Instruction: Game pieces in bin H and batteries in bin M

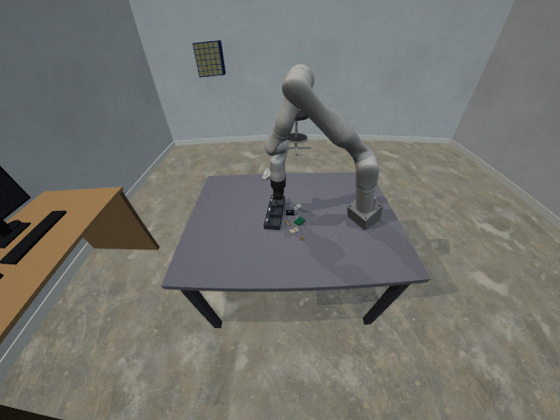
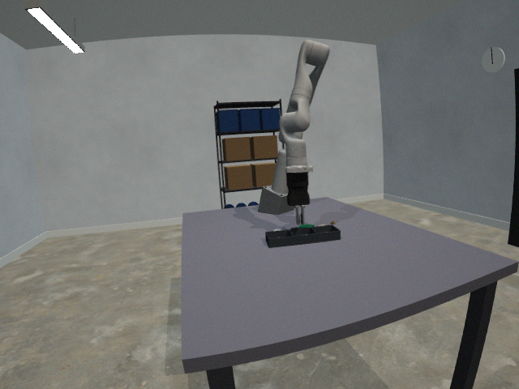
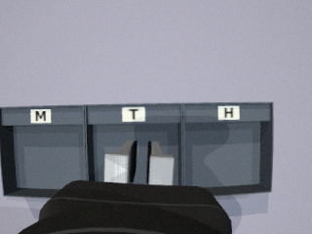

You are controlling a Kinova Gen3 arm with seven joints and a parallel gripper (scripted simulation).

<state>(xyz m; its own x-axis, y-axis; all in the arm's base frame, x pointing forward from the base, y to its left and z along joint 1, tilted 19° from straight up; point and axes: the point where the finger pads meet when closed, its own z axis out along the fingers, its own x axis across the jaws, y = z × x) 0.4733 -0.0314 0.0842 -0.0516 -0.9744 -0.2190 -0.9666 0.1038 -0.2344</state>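
The dark divided bin is 60 mm below my hand and 10 mm to the left of it. Round my hand: yellow bolt (80 mm to the left, 80 mm behind, 70 mm below); black 9-volt battery (100 mm behind, 70 mm below); white domino (120 mm behind, 70 mm below, 50 mm to the right).
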